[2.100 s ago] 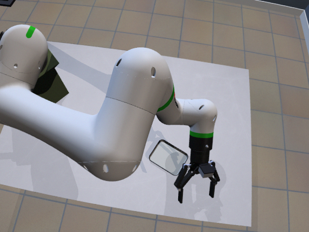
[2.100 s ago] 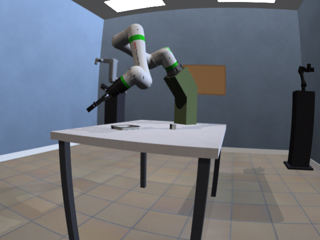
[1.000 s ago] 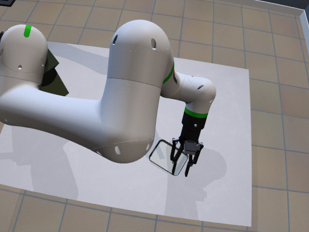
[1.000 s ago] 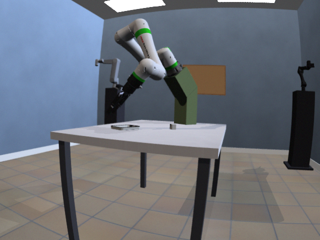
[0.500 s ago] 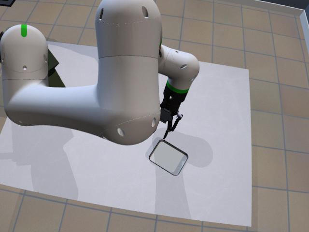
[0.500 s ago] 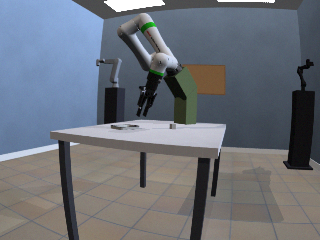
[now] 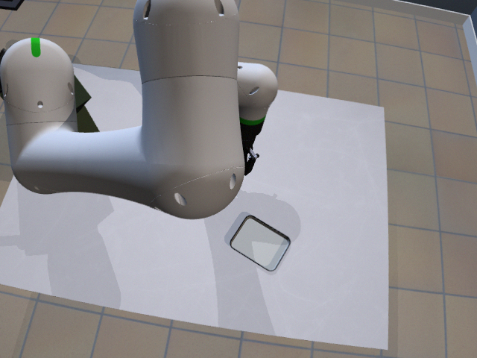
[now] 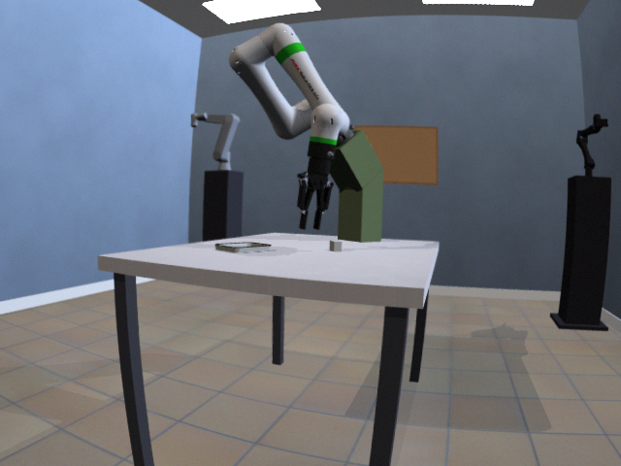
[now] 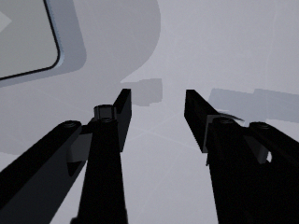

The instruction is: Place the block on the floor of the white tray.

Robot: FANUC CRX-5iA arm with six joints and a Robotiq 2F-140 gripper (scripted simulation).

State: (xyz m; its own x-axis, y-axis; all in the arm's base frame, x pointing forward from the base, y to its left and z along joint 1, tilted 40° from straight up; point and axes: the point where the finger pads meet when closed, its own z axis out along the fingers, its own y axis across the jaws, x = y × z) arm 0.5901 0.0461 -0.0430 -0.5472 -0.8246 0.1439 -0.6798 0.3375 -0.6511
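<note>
The pale grey block is 60 mm behind my hand, 80 mm to the left of it and 90 mm below it. Also, from my hand: white tray 130 mm ahead, 190 mm to the right, 90 mm below.
</note>
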